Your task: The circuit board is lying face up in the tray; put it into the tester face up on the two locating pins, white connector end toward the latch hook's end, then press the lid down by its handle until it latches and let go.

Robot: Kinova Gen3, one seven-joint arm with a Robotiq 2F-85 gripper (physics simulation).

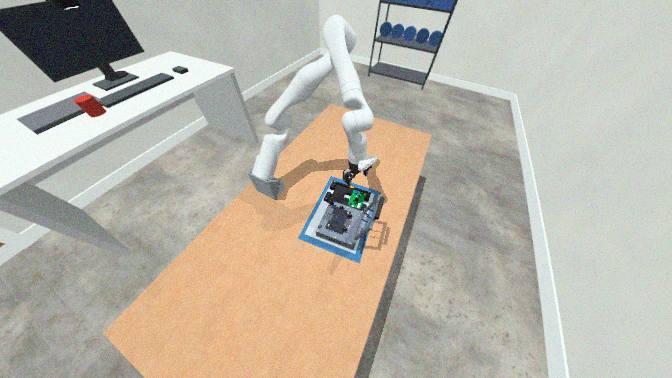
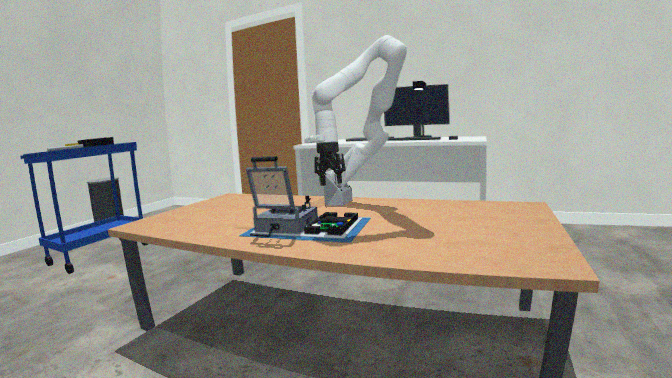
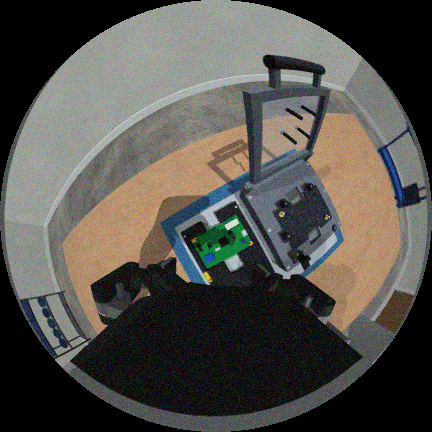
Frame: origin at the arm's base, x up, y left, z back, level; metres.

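Seen in the pictures: gripper, fingertip midpoint: [image 1: 357, 180] [image 2: 330, 185] [image 3: 214, 269]; arm's base, link origin: [image 1: 263, 176].
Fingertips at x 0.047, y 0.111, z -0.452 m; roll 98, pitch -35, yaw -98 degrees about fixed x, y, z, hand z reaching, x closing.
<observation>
Pixels of each thing's top centre, then the offset from my fingertips to it. "spot": a spot on its surface instead. Level surfaces: height alone.
- green circuit board, top centre: [image 3: 221, 242] [image 2: 328, 223] [image 1: 356, 198] dx -0.131, dy -0.011, dz -0.018 m
- black tray, surface spot: [image 3: 250, 266] spot: dx -0.140, dy -0.037, dz +0.060 m
- black handle, top centre: [image 3: 301, 59] [image 2: 263, 156] [image 1: 380, 206] dx +0.117, dy -0.183, dz -0.122 m
- latch hook, top centre: [image 3: 309, 263] [image 2: 307, 195] dx -0.051, dy -0.121, dz +0.089 m
- blue-edged mat, surface height: dx -0.156 m
- wooden table, surface height: dx -0.158 m
The green circuit board [image 1: 357, 199] [image 2: 329, 226] [image 3: 217, 252] lies face up in the black tray [image 1: 338, 191] [image 3: 250, 266]. Its white connector [image 3: 231, 223] is near the edge facing the lid side. The grey tester [image 1: 325, 236] [image 2: 280, 222] [image 3: 269, 189] stands beside the tray, its nest empty, with two brass locating pins [image 3: 282, 214] [image 3: 327, 217]. Its lid [image 2: 291, 187] [image 3: 255, 135] stands open, black handle [image 2: 264, 160] [image 3: 295, 64] on top. The latch hook [image 2: 307, 201] [image 3: 302, 259] is opposite the lid hinge. My gripper [image 1: 358, 176] [image 2: 331, 181] [image 3: 214, 269] is open and empty, above and behind the tray.
Tray and tester stand on a blue-edged mat [image 1: 309, 234] [image 2: 361, 229] [image 3: 180, 250] on the wooden table [image 1: 235, 280] [image 2: 450, 240] [image 3: 120, 220]. The arm's grey base [image 1: 266, 185] [image 2: 338, 195] is at the table's far side. A white desk [image 1: 215, 75] [image 2: 430, 165] stands beyond.
</observation>
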